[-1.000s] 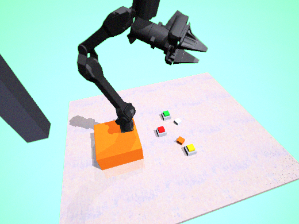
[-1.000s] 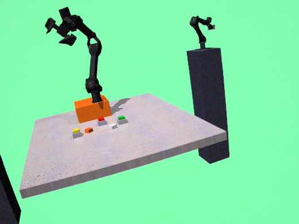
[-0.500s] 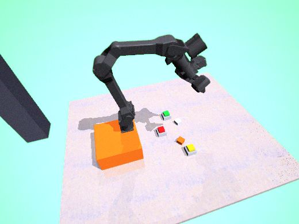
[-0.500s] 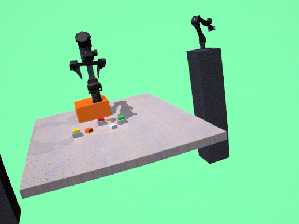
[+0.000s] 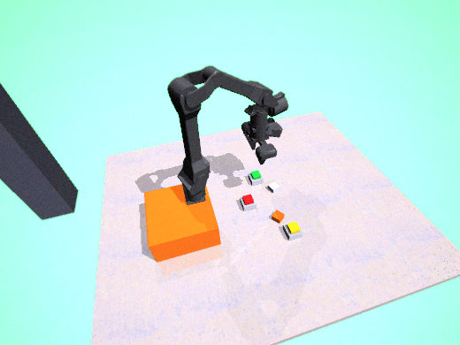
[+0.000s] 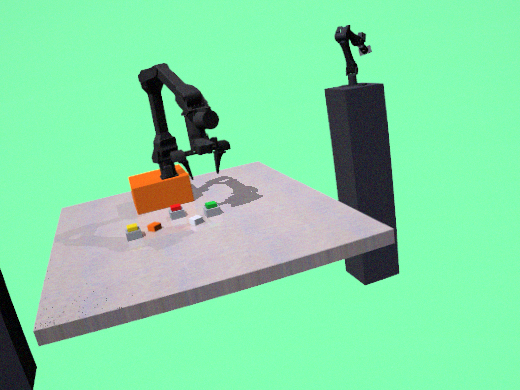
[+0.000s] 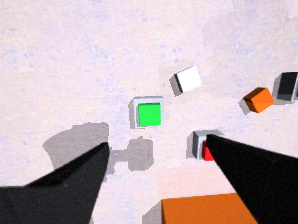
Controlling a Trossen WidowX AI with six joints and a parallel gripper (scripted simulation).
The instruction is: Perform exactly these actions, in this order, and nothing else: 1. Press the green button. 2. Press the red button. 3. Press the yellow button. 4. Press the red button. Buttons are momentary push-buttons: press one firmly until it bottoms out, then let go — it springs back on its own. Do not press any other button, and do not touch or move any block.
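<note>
My gripper tip is now 10 cm above the green button. The rest, counted from my gripper tip: orange block 1 cm ahead, 19 cm to the right, 12 cm below; white block 5 cm ahead, 6 cm to the right, 12 cm below; red button 7 cm behind, 11 cm to the right, 10 cm below.
</note>
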